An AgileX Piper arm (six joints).
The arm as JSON. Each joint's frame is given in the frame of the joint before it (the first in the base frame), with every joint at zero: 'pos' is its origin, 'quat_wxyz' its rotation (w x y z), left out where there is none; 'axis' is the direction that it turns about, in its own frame. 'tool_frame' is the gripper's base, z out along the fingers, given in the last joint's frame.
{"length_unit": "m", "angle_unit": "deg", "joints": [
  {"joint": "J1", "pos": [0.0, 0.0, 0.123], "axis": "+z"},
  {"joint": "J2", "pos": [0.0, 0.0, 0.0], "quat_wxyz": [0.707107, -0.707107, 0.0, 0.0], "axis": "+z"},
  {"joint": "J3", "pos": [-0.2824, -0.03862, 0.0], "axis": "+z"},
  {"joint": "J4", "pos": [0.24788, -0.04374, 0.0], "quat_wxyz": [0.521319, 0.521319, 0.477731, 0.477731], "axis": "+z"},
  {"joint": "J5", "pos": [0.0, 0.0, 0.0], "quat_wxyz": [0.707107, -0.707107, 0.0, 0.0], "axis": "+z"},
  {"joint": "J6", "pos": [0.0, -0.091, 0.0], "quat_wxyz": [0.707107, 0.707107, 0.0, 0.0], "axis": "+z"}
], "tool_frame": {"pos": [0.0, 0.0, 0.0]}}
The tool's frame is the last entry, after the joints.
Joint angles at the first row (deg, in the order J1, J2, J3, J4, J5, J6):
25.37, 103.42, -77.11, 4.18, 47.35, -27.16
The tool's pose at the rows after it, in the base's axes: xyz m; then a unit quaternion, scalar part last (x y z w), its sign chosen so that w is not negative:
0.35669 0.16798 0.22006 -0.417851 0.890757 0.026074 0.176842
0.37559 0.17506 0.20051 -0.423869 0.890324 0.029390 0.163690
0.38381 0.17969 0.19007 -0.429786 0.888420 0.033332 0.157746
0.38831 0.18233 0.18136 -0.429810 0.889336 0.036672 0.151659
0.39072 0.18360 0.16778 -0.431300 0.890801 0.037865 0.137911
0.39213 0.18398 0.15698 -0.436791 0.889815 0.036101 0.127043
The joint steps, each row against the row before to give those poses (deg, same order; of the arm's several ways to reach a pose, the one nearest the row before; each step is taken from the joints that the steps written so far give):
-0.88, 4.22, -3.15, 0.13, -0.02, -0.97
-0.32, 5.56, -4.19, 0.76, 0.24, -1.42
0.00, 2.73, -2.04, 0.73, 0.06, -1.15
0.00, 1.82, -1.03, 0.49, -0.05, -0.27
0.00, 1.97, -0.25, 0.17, -0.11, -0.25
0.00, 1.47, -0.07, -0.20, -0.14, -0.57

